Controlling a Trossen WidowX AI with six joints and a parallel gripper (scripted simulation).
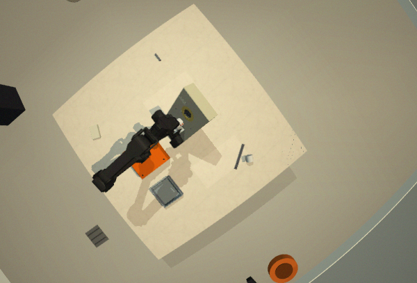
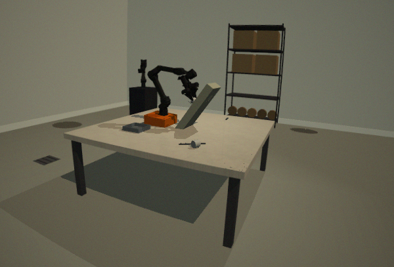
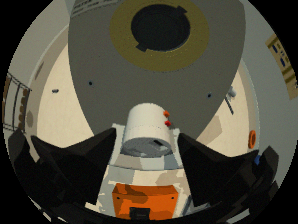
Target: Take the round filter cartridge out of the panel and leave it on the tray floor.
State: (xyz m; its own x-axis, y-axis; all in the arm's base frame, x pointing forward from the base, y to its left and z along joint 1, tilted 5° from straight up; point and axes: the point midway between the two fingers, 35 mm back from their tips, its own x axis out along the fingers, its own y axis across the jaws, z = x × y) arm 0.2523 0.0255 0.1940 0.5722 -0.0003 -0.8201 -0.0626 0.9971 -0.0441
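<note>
Now: the white filter cartridge right at my gripper tip. Round my gripper tip: grey tray: 330 mm behind, 300 mm to the right, 210 mm below; small pale block: 540 mm behind, 290 mm to the left, 210 mm below.
</note>
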